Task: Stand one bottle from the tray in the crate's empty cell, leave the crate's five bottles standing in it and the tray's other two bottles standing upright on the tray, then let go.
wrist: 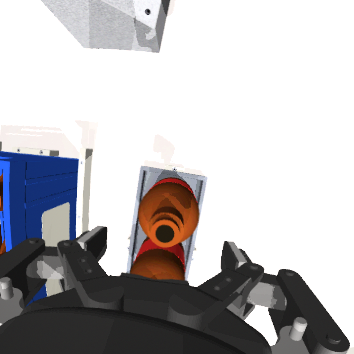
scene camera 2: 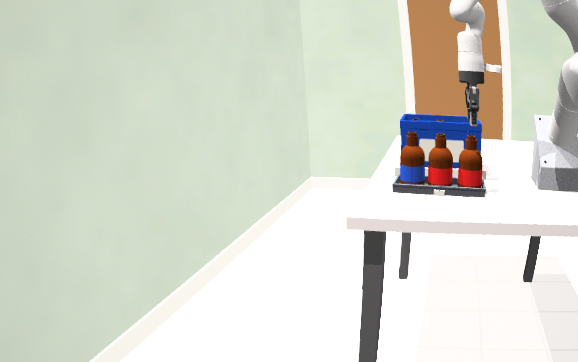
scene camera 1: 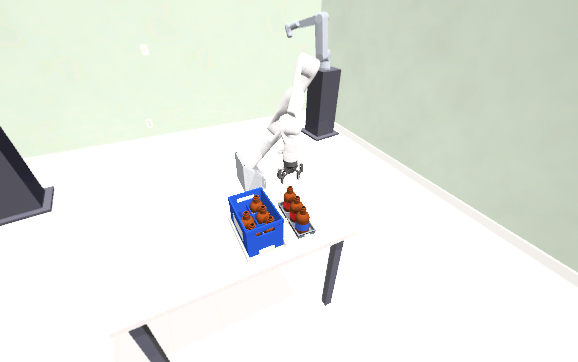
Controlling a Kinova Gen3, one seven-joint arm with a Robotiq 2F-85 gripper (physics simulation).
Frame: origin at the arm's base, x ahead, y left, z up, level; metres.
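Where they show: gripper, fingertip midpoint: (wrist: pixel 163 246) (scene camera 2: pixel 472 124) (scene camera 1: pixel 290 181); arm's base, link origin: (scene camera 2: pixel 560 134) (scene camera 1: pixel 247 164).
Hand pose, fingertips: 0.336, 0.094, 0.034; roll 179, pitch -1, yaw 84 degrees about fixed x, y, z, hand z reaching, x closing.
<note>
Each offset is from my fingertips to the top centre of the thing, as dx, dy, dz.
Three brown bottles stand upright in a row on the grey tray (scene camera 1: pixel 308 232) (scene camera 2: pixel 460 191) (wrist: pixel 200 190): a red-labelled one {+0.003, -0.002, -0.034} (scene camera 1: pixel 290 197) (scene camera 2: pixel 470 170) (wrist: pixel 170 202) at the robot-base end, a second red-labelled one {+0.093, -0.018, -0.034} (scene camera 2: pixel 440 167) (wrist: pixel 157 265) in the middle, a blue-labelled one {+0.176, -0.038, -0.034} (scene camera 1: pixel 302 219) (scene camera 2: pixel 412 167) at the other end. My gripper (scene camera 1: pixel 291 179) (scene camera 2: pixel 473 123) (wrist: pixel 163 246) is open and empty, fingers down, a little above the base-end bottle, one finger out to each side. The blue crate {+0.064, -0.252, -0.018} (scene camera 1: pixel 265 243) (scene camera 2: pixel 440 132) (wrist: pixel 52 182) holds five bottles; its back-left cell looks empty in scene camera 1.
The crate stands close beside the tray, at the left in the wrist view. My arm's grey base (scene camera 1: pixel 250 175) (scene camera 2: pixel 555 175) (wrist: pixel 115 30) stands on the table (scene camera 2: pixel 450 224) beyond the tray's base end. Another arm on a dark pedestal (scene camera 1: pixel 322 102) stands behind.
</note>
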